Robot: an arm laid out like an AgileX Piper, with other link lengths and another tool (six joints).
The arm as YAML. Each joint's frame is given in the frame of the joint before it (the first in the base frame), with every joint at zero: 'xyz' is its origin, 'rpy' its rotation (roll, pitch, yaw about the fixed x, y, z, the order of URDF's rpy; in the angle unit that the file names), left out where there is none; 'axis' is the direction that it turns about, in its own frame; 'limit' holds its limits. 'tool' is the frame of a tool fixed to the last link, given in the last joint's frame.
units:
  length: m
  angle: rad
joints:
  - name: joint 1
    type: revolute
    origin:
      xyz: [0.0, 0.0, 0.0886]
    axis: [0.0, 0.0, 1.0]
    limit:
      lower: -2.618
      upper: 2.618
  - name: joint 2
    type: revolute
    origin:
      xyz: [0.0, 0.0, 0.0]
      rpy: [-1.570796, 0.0, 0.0]
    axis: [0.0, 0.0, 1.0]
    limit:
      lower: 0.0
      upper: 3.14
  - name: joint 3
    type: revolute
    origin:
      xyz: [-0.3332, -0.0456, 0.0]
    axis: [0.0, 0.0, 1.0]
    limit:
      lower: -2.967
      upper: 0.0
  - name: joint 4
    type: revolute
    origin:
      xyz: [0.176, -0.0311, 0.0]
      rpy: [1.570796, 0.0, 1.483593]
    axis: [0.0, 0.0, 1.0]
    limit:
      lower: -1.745
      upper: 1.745
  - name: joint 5
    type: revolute
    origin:
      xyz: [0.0, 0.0, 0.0]
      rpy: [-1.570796, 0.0, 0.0]
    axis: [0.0, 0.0, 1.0]
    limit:
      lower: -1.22
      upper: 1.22
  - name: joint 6
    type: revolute
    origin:
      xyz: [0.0, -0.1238, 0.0]
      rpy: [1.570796, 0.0, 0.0]
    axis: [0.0, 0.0, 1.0]
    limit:
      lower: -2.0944
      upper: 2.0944
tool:
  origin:
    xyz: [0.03, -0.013, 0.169]
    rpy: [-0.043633, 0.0, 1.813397]
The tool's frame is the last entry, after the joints.
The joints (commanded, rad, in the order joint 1, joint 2, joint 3, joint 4, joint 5, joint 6), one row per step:
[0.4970 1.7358 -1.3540 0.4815 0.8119 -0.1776]
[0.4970 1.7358 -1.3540 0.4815 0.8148 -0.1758]
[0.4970 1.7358 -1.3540 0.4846 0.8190 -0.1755]
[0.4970 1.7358 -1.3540 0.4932 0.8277 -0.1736]
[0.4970 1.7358 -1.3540 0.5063 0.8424 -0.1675]
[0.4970 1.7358 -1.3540 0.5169 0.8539 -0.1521]
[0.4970 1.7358 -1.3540 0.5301 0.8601 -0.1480]
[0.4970 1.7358 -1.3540 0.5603 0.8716 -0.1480]
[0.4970 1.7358 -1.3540 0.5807 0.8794 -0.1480]
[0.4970 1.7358 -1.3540 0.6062 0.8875 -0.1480]
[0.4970 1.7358 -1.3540 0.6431 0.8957 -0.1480]
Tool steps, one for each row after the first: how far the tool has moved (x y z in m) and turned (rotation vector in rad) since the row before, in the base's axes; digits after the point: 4 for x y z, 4 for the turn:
[-0.0008 -0.0001 -0.0002 -0.0004 0.0034 -0.0002]
[-0.0014 0.0004 -0.0001 0.0014 0.0051 0.0007]
[-0.0031 0.0013 0.0001 0.0051 0.0122 -0.0001]
[-0.0053 0.0020 0.0001 0.0081 0.0215 -0.0020]
[-0.0044 0.0018 0.0003 0.0089 0.0227 -0.0103]
[-0.0028 0.0024 0.0009 0.0102 0.0134 -0.0042]
[-0.0055 0.0056 0.0024 0.0222 0.0232 -0.0031]
[-0.0037 0.0038 0.0018 0.0151 0.0157 -0.0019]
[-0.0041 0.0048 0.0025 0.0194 0.0182 -0.0031]
[-0.0048 0.0071 0.0041 0.0291 0.0233 -0.0061]

